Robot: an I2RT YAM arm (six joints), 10 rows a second.
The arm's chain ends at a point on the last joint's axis. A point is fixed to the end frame.
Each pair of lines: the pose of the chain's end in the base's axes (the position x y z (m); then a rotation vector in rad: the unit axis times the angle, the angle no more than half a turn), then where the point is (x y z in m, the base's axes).
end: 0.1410, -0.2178, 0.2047, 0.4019, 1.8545, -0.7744
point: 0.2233 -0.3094 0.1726
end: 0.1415, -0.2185, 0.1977, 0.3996, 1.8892, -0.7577
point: 0.2236 -0.3087 0.1614
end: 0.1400, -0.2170, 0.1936, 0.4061, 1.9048, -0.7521
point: 0.2215 -0.3070 0.1553
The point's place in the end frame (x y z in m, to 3 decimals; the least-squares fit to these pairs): 0.003 -0.008 0.127
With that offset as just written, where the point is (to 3 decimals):
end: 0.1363, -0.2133, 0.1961, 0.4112, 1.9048, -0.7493
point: 0.218 -0.303 0.158
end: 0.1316, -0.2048, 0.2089, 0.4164, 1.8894, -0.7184
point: 0.215 -0.293 0.171
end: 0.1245, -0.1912, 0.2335, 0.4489, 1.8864, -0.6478
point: 0.210 -0.276 0.193
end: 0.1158, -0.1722, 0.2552, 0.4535, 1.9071, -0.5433
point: 0.206 -0.250 0.210
